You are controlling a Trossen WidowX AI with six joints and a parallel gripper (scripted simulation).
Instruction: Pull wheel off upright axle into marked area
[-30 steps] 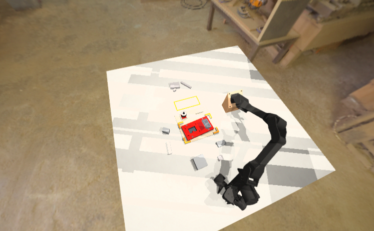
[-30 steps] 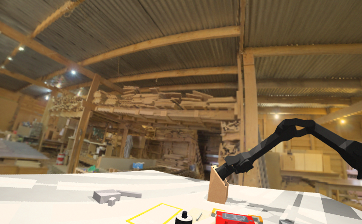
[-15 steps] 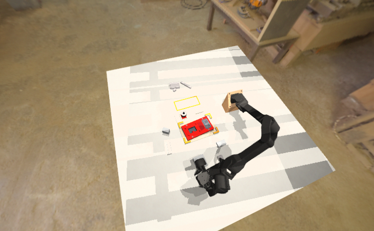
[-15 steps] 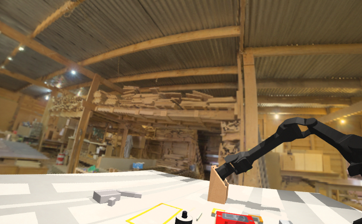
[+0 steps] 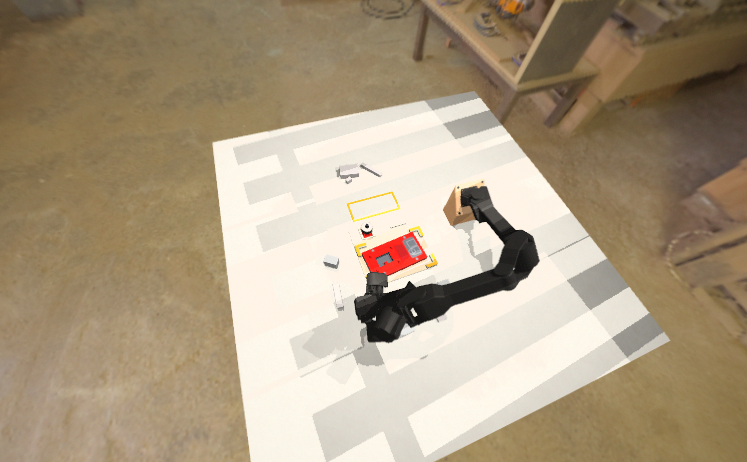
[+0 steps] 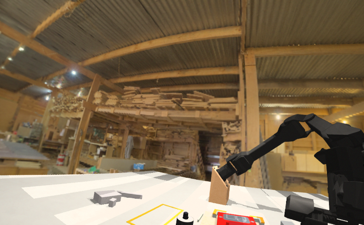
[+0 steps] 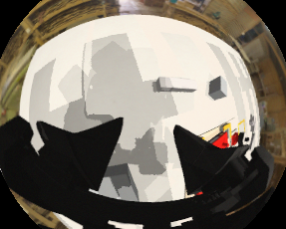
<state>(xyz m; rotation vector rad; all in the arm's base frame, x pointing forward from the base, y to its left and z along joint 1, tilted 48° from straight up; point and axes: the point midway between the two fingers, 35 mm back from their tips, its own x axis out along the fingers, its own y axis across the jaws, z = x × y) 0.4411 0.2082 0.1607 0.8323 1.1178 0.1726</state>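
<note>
My gripper tip is now 270 mm to the left of the black wheel and 90 mm past it. Also, from my gripper tip: thin grey bar 70 mm to the right, 60 mm ahead, 30 mm below; then grey block 190 mm to the right, 50 mm ahead, 20 mm below.
</note>
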